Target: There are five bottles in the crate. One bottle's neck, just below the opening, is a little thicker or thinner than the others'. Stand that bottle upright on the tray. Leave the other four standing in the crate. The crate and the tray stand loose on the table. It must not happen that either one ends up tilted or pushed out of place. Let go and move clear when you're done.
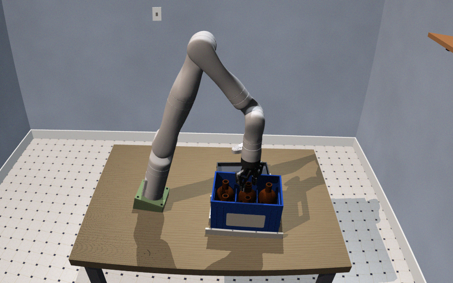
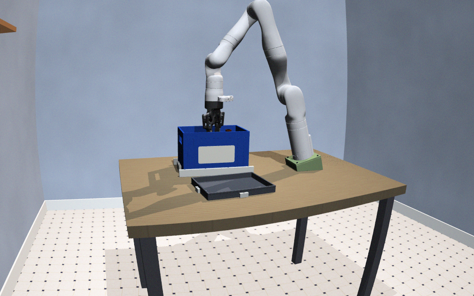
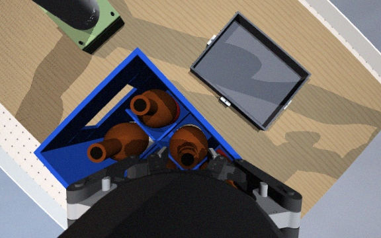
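Now: the blue crate 10 mm behind my hand, 40 mm to the right of it and 70 mm below it. Round my hand: dark grey tray (20 mm ahead, 230 mm to the left, 140 mm below).
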